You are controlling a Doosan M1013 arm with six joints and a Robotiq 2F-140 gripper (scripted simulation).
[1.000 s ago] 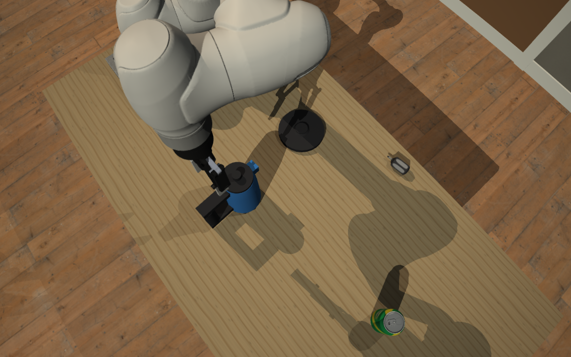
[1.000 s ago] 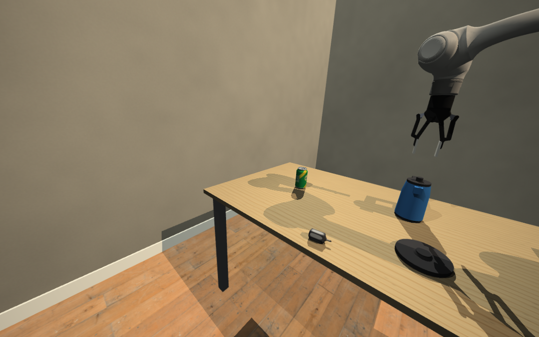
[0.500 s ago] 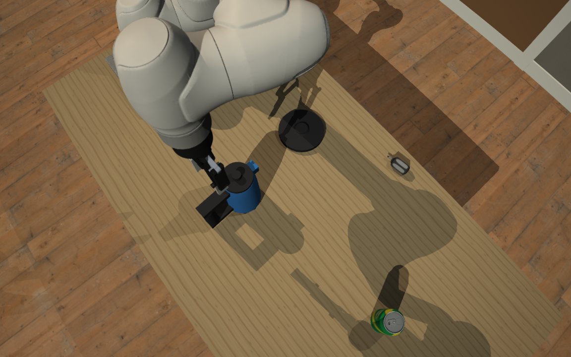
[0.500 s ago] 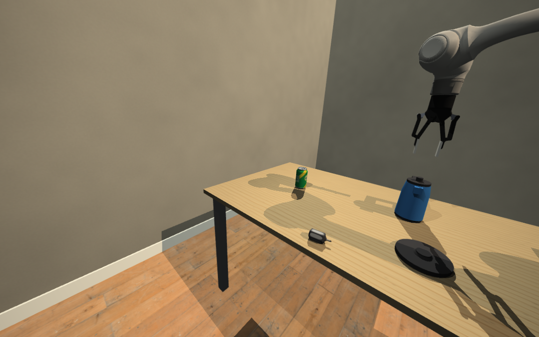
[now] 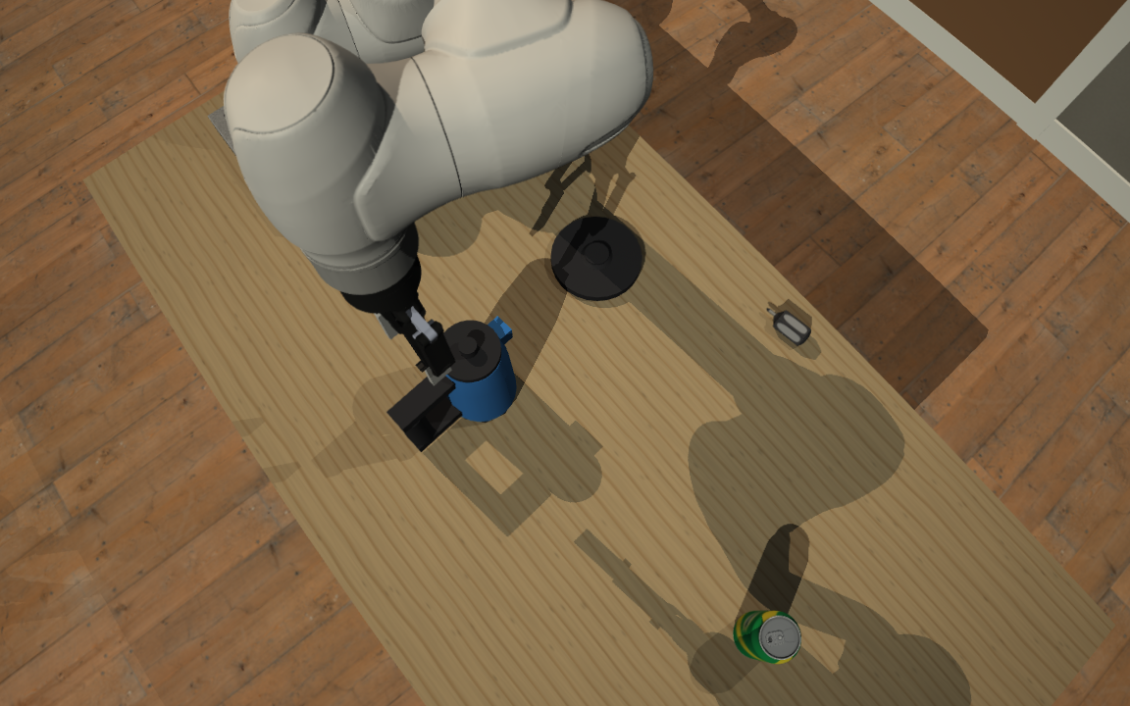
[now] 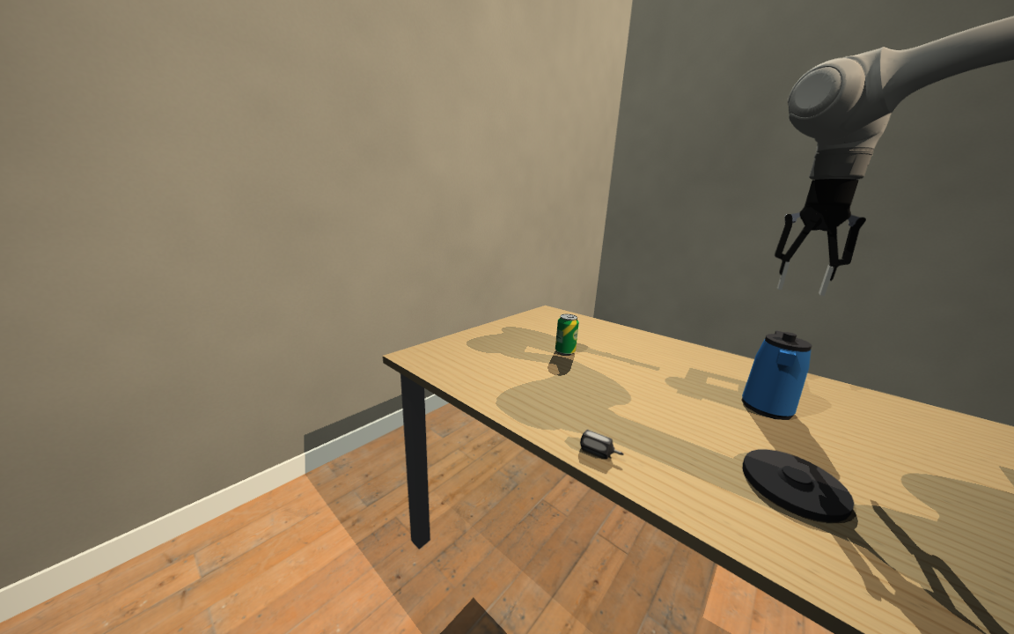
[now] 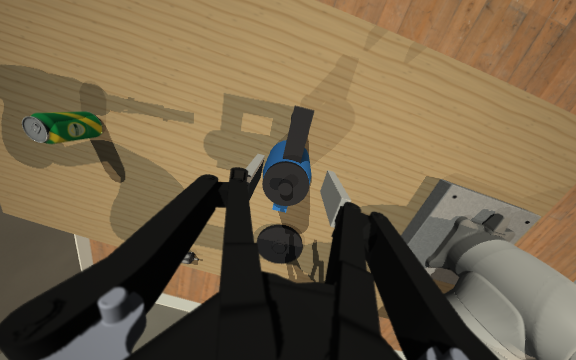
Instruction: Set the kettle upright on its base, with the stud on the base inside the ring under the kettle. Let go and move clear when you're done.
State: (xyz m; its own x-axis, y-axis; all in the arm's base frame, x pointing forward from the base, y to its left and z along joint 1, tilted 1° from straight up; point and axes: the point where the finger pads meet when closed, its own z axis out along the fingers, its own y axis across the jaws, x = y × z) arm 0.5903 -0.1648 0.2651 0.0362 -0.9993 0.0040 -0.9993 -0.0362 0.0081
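Now: hand 3 cm to the right of the blue kettle and 21 cm above it. Round my hand: green soda can (53 cm ahead, 11 cm to the left, 25 cm below); then round black base (5 cm behind, 35 cm to the left, 30 cm below); then small dark object (24 cm ahead, 49 cm to the left, 29 cm below).
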